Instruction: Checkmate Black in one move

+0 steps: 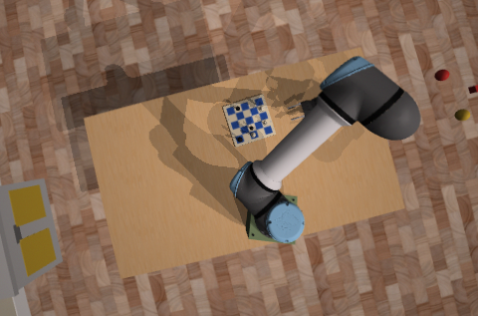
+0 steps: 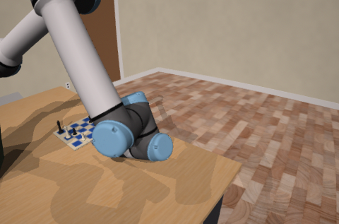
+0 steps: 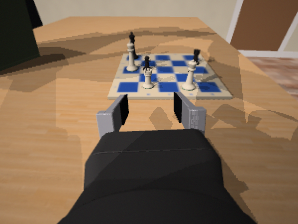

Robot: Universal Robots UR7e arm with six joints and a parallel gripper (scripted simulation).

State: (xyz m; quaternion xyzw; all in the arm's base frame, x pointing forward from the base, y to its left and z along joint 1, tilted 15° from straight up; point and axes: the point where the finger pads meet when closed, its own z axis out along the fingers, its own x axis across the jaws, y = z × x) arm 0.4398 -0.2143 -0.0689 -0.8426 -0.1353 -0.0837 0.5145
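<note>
Now: the chessboard 21 cm to the left of my hand, 6 cm below it and 1 cm ahead of it. Also, from my hand: white piece 21 cm to the left, 6 cm behind, 2 cm below; then tall black piece 28 cm to the left, 7 cm behind, 2 cm below.
</note>
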